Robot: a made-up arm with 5 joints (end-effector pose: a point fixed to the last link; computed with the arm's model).
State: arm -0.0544 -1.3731 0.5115 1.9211 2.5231
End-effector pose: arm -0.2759 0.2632 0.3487 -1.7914 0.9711 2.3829
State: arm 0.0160 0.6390 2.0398 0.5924 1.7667
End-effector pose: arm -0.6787 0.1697 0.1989 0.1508 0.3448 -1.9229
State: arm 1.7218 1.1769 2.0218 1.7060 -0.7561
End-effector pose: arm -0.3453 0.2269 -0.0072 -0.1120 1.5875 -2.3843
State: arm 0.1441 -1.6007 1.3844 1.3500 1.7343
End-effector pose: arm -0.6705 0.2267 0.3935 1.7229 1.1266 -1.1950
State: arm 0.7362 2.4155 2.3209 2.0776 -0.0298
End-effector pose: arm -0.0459 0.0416 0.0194 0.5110 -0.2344 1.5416
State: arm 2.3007 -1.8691 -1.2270 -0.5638 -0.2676
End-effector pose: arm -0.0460 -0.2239 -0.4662 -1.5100 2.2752 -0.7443
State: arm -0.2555 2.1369 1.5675 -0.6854 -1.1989
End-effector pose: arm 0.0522 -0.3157 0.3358 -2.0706 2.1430 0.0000
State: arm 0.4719 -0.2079 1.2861 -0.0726 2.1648
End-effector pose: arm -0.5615 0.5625 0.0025 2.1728 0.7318 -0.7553
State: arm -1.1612 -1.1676 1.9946 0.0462 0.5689
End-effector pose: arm 0.0535 0.1525 0.6797 -1.3457 -2.5309 0.0670
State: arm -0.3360 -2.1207 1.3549 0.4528 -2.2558
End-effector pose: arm 0.2418 0.0491 0.7327 -0.1922 -0.1798 1.3496
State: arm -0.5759 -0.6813 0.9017 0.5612 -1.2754
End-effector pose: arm 0.2112 -0.0074 0.4710 -0.6728 1.4799 0.6956
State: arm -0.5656 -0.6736 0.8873 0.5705 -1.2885
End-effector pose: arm 0.2090 -0.0080 0.4790 -0.7001 1.4697 0.6817
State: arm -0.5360 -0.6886 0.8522 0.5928 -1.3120
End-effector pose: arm 0.1974 -0.0151 0.4977 -0.7237 1.4357 0.6445
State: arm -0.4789 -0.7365 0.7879 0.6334 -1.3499
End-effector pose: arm 0.1686 -0.0324 0.5294 -0.7370 1.3712 0.5744
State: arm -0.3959 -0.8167 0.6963 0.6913 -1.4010
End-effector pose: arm 0.1162 -0.0610 0.5671 -0.7305 1.2848 0.4751
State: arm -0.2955 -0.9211 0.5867 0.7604 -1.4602
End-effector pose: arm 0.0400 -0.0983 0.5970 -0.6959 1.1922 0.3626
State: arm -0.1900 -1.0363 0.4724 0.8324 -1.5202
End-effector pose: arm -0.0506 -0.1386 0.6067 -0.6335 1.1084 0.2580
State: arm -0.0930 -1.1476 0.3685 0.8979 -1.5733
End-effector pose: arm -0.1382 -0.1746 0.5939 -0.5547 1.0422 0.1796
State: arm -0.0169 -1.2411 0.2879 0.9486 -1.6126
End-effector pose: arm -0.2066 -0.2014 0.5680 -0.4772 0.9962 0.1335
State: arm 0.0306 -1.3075 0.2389 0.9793 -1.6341
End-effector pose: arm -0.2481 -0.2177 0.5432 -0.4165 0.9688 0.1153
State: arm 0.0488 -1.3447 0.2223 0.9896 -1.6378
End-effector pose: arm -0.2636 -0.2252 0.5285 -0.3792 0.9564 0.1159
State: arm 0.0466 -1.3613 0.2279 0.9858 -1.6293
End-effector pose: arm -0.2619 -0.2271 0.5232 -0.3590 0.9537 0.1264
